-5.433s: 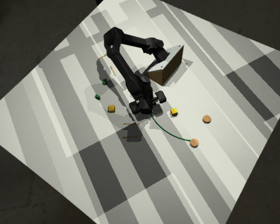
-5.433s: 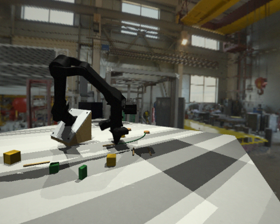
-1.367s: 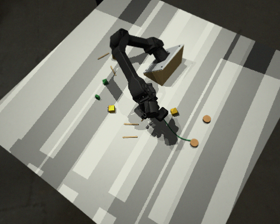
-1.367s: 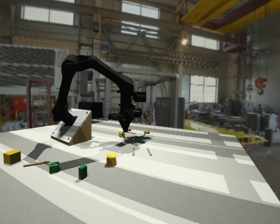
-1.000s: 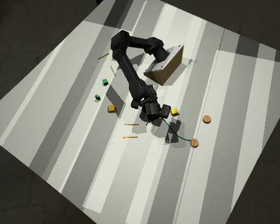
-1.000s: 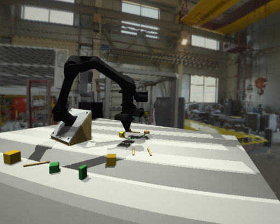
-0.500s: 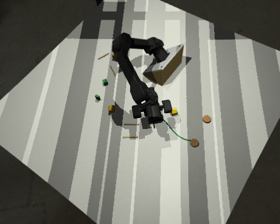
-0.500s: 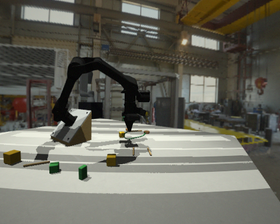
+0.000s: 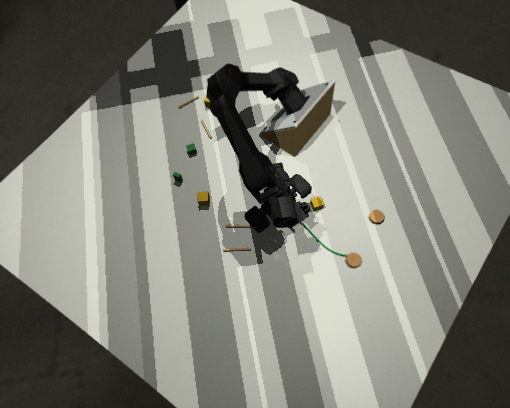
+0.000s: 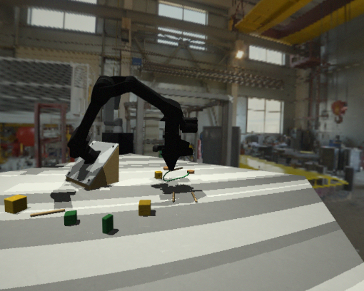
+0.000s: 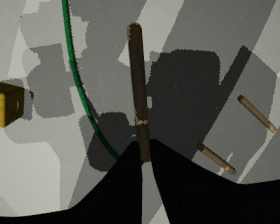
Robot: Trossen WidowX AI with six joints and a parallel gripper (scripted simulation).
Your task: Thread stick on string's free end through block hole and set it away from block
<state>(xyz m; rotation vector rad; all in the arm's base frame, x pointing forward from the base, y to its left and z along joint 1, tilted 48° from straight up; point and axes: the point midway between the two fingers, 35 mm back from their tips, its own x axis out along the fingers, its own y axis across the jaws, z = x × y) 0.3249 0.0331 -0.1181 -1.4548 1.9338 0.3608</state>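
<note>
The thin wooden stick is 10 mm to the left of my gripper tip and 10 mm ahead of it. From my gripper tip the other things lie so: yellow-brown block: 400 mm to the right, 280 mm behind, 40 mm below; green cube: 360 mm to the right, 90 mm behind, 50 mm below; round wooden button: 230 mm to the left, 60 mm below.
</note>
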